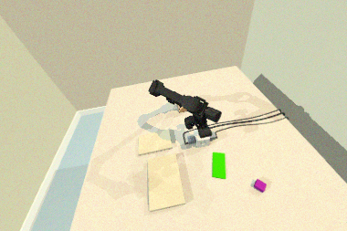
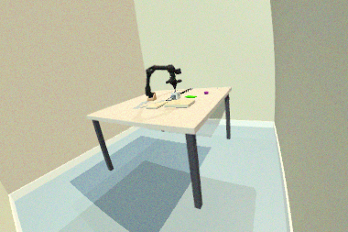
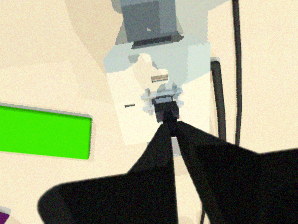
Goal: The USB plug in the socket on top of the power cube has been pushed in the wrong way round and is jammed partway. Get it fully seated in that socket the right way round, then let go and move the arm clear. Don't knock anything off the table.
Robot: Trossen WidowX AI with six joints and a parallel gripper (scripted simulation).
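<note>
My gripper tip is now 20 mm above the dark USB plug. From my gripper tip the other things lie so: green flat block (170 mm ahead, 20 mm to the left, 110 mm below); then USB socket (40 mm below); then magenta block (330 mm ahead, 150 mm to the left, 100 mm below).
</note>
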